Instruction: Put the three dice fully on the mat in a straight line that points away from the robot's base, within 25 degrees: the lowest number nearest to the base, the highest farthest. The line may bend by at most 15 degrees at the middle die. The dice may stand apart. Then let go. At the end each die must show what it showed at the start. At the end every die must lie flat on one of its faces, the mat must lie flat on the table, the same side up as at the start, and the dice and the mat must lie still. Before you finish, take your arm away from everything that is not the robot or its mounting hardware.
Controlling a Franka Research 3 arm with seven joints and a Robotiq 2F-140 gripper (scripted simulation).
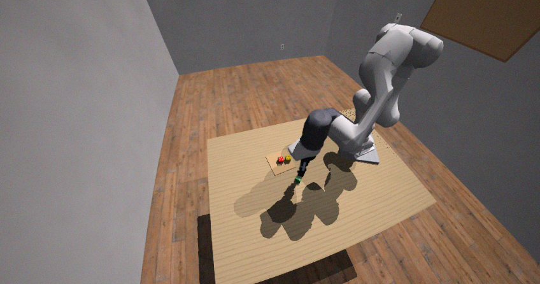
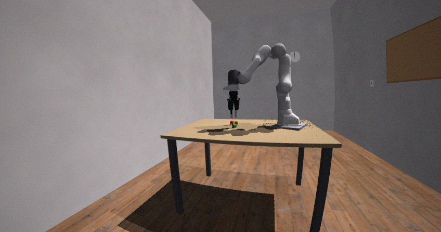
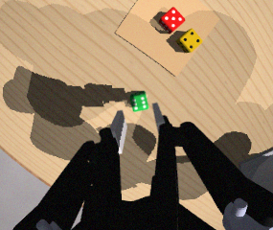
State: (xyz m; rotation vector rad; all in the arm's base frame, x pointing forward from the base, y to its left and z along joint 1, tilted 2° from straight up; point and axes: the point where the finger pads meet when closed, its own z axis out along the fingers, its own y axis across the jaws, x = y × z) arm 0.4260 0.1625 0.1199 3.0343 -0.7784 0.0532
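My gripper is now 11 cm above the green die. From my hand the other things lie so: yellow die (3 cm ahead, 14 cm to the right, 10 cm below); then red die (7 cm ahead, 14 cm to the right, 10 cm below); then tan mat (7 cm ahead, 14 cm to the right, 12 cm below).
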